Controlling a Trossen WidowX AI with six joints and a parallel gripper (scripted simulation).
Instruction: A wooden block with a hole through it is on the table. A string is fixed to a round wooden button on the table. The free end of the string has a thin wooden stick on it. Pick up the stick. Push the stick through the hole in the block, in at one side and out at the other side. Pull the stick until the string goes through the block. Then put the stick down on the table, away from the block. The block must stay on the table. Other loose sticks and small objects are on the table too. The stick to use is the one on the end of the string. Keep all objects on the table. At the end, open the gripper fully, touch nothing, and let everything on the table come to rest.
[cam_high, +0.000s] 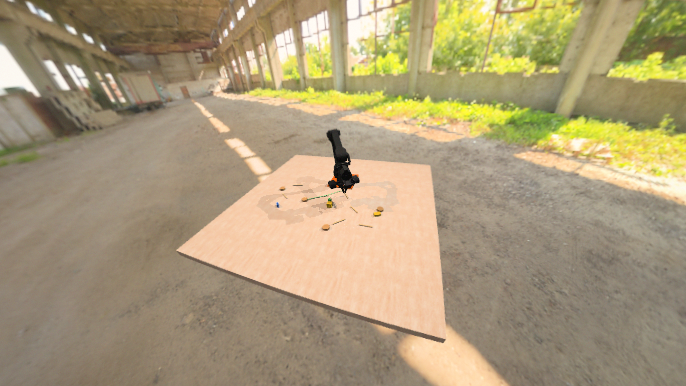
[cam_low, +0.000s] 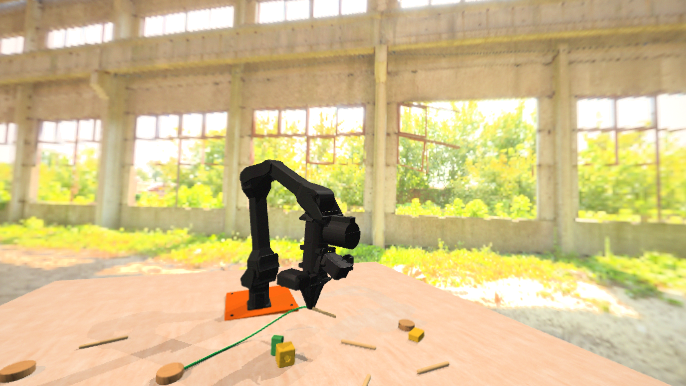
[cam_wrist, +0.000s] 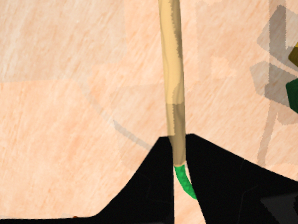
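My gripper tip is 10 mm short of the thin wooden stick and 10 mm to the right of it. The rest, counted from my gripper tip: small blue piece (170 mm ahead, 410 mm to the right, 50 mm below); then small green block (60 mm ahead, 80 mm to the right, 40 mm below).
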